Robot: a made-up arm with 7 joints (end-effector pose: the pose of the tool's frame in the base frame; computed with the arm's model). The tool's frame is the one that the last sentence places. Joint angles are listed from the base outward.
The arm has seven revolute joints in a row. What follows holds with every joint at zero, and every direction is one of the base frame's.
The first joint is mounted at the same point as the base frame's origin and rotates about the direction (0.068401, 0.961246, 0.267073).
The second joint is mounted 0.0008 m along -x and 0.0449 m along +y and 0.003 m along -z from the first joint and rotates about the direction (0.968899, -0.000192, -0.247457).
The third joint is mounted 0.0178 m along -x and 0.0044 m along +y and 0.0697 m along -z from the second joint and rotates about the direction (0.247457, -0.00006, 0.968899).
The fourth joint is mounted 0.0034 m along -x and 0.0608 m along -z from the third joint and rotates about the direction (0.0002, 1, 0.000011).
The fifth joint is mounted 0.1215 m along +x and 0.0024 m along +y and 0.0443 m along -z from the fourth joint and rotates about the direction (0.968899, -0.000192, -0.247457).
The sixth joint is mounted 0.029 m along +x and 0.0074 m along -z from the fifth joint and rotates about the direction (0.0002, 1, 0.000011).
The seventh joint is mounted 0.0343 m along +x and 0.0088 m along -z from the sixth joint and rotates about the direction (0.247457, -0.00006, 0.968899).
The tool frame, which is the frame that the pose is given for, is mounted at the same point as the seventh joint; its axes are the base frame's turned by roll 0, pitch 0.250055 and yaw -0.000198 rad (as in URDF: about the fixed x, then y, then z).
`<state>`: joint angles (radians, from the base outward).
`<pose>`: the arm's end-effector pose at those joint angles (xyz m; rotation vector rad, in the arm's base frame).
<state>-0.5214 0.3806 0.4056 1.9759 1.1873 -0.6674 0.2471</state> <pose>0.0391 0.1171 -0.3009 0.6441 0.9408 -0.4820</pose>
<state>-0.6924 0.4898 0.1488 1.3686 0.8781 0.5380 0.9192</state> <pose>0.1713 0.1931 -0.2393 1.7490 0.8191 0.8599</pose>
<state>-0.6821 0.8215 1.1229 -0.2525 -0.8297 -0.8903 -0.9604</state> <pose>0.0665 0.2179 0.0954 1.1140 -1.8703 -0.0033</pose>
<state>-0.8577 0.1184 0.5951 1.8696 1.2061 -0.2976 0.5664</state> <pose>0.1487 0.0284 -0.2866 0.7567 0.6617 -0.1452</pose>
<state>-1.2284 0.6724 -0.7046 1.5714 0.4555 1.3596 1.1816</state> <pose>0.2353 0.2136 -0.1095 2.4627 0.8451 1.6741</pose>
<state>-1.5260 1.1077 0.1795 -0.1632 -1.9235 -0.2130 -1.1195</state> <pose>0.1212 0.1008 0.2106 0.0404 -1.8397 -1.7912</pose>
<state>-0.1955 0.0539 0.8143 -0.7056 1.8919 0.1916 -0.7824</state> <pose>0.1158 0.1705 -0.0186 1.5473 0.9751 0.7982</pose>
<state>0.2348 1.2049 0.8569 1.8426 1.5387 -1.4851 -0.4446</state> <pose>-0.0897 0.2907 -0.1261 0.5698 1.2096 -1.0225</pose>
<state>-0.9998 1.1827 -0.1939 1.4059 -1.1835 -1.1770 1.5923</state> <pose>0.1761 0.3019 -0.0190 -0.6343 -1.2165 2.3248</pose>
